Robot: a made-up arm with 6 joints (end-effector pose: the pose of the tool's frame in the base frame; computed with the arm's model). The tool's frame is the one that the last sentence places. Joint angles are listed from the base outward.
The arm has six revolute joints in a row. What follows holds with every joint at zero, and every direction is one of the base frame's. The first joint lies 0.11 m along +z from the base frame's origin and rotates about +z. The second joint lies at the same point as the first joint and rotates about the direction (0.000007, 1, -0.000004). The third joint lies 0.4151 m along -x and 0.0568 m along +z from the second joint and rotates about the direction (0.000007, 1, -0.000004). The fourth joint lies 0.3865 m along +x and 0.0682 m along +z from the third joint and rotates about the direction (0.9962, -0.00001, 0.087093). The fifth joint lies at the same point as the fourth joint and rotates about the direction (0.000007, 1, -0.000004). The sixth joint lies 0.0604 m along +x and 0.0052 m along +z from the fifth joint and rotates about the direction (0.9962, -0.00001, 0.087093). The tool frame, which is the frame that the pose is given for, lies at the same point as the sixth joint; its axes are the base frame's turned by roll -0.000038, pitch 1.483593 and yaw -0.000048 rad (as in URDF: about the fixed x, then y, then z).
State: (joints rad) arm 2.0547 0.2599 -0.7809 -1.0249 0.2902 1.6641
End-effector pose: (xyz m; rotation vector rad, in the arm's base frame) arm 0.0283 -0.0218 0.5489 -0.7046 1.2840 2.2099
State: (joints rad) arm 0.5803 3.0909 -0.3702 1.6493 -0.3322 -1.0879
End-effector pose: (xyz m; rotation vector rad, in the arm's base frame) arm 0.0456 0.0064 -0.1724 0.2366 -2.1800 1.0233
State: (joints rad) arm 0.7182 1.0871 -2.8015 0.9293 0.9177 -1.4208
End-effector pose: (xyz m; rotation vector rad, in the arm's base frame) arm -0.2106 -0.1327 0.9191 -0.7830 -0.1414 0.1307
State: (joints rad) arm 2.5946 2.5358 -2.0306 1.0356 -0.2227 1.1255
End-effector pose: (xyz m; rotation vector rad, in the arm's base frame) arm -0.6787 0.4267 0.1545 0.3122 -2.0390 -1.1939
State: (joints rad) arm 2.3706 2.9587 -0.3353 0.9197 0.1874 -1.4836
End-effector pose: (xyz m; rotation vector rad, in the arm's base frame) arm -0.0519 0.0379 -0.1493 2.1752 -0.3152 0.9282
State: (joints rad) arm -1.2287 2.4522 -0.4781 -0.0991 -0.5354 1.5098
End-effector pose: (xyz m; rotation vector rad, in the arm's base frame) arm 0.0970 -0.2632 -0.1112 2.8398 0.7159 0.1048
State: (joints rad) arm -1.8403 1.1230 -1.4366 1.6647 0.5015 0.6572
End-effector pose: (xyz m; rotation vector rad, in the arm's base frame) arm -0.0428 -0.2641 0.7161 1.1965 -0.1567 0.7133
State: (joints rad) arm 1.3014 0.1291 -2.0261 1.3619 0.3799 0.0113
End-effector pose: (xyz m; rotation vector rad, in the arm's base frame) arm -0.1839 -0.5832 0.6174 -0.5049 -0.4240 2.5287
